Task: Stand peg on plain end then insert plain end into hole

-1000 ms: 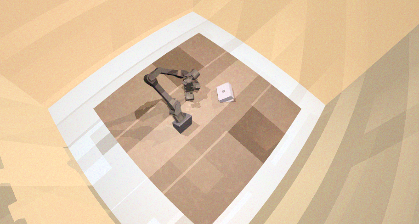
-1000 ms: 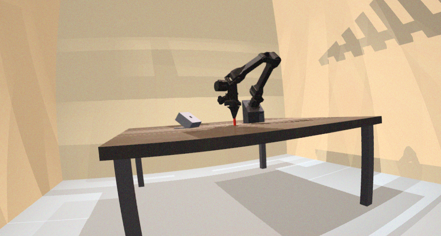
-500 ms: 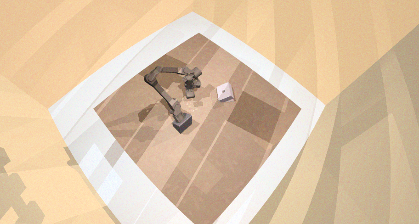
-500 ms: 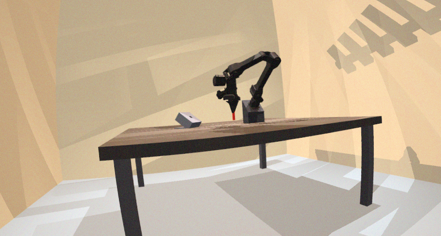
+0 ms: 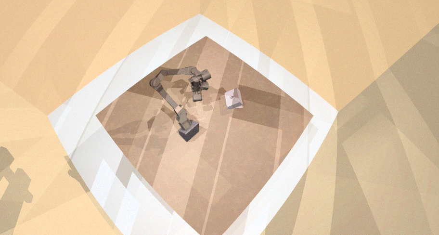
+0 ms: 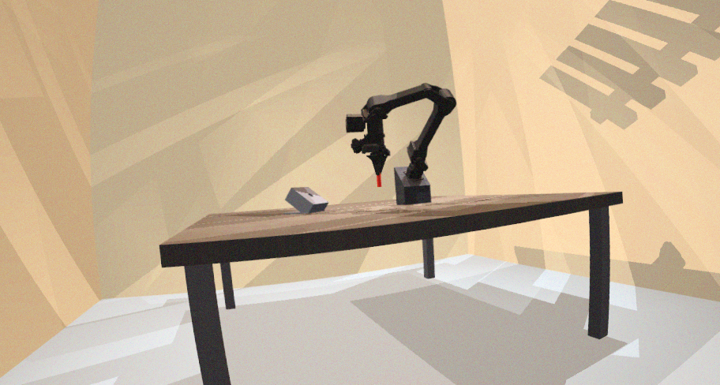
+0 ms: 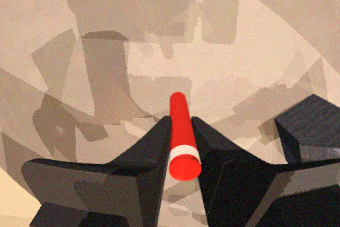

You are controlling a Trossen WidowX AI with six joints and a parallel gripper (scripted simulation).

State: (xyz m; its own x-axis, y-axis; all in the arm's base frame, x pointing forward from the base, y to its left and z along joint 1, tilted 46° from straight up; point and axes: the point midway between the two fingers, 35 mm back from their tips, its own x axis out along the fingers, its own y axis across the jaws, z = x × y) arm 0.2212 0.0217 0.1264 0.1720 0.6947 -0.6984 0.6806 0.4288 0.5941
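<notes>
Now: the grey sloped panel 22 cm to the right of my gripper tip, 19 cm ahead of it and 7 cm below it. From my gripper tip the other things lie so: red peg: 2 cm above.
</notes>
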